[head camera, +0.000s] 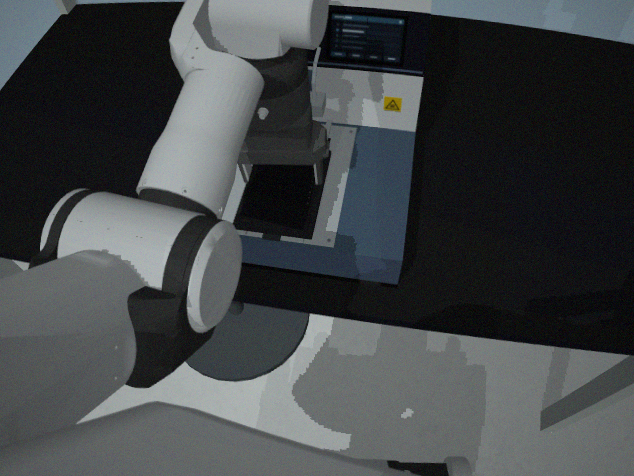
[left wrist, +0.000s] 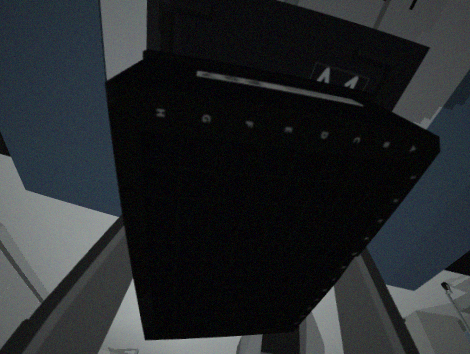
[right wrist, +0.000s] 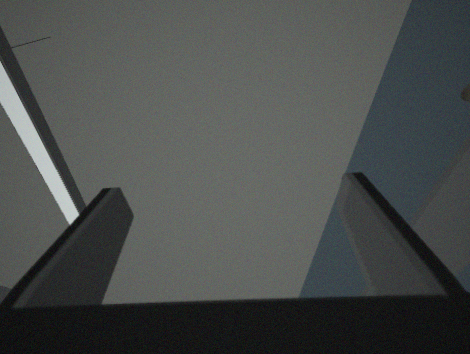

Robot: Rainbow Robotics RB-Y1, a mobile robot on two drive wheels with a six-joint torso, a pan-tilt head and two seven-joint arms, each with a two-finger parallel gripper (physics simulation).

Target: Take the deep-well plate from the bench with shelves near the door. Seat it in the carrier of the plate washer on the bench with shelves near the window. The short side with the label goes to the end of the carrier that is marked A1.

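Places are measured from the robot's base along level axes (x right, y ahead, z up), in metres.
Pixels of known places: left gripper, fingertip midpoint: (head camera: 283,178) (left wrist: 243,236); right gripper, fingertip midpoint: (right wrist: 230,195).
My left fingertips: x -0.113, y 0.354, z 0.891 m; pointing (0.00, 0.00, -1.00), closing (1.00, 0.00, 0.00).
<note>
For each thing: its middle in the pictures, then the offset to it from my left fingertips. "spot": a spot on its surface instead. Level surfaces: height alone.
- dark deep-well plate, body centre: (left wrist: 241,232) (head camera: 283,176) dx -0.001, dy +0.003, dz +0.001 m
- black carrier, surface spot: (left wrist: 280,37) spot: dx +0.002, dy +0.078, dz -0.034 m
- carrier end marked A1, surface spot: (left wrist: 340,80) spot: dx +0.030, dy +0.065, dz -0.034 m
- washer's screen, surface spot: (head camera: 366,38) spot: dx +0.108, dy +0.171, dz +0.105 m
- yellow warning sign, surface spot: (head camera: 392,104) spot: dx +0.149, dy +0.143, dz +0.006 m
- black bench top, surface height: dz -0.129 m
The dark deep-well plate (head camera: 280,197) (left wrist: 250,200) is between the fingers of my left gripper (head camera: 282,176) (left wrist: 243,236), which is shut on it. It is low over the black carrier (left wrist: 280,37) of the plate washer (head camera: 376,204). Its short side with the pale label (left wrist: 280,89) faces the carrier end marked A1 (left wrist: 340,80); the plate's edge partly covers that mark. The label shows as a thin strip. Whether the plate touches the carrier or lies flat is too dark to tell. My right gripper (right wrist: 230,195) is open and empty, away from the bench.
The washer's screen (head camera: 366,38) and white front panel with a yellow warning sign (head camera: 392,104) stand behind the carrier, close to my left wrist. The black bench top (head camera: 512,179) extends on both sides. A round dark disc (head camera: 256,348) lies below the bench's front edge.
</note>
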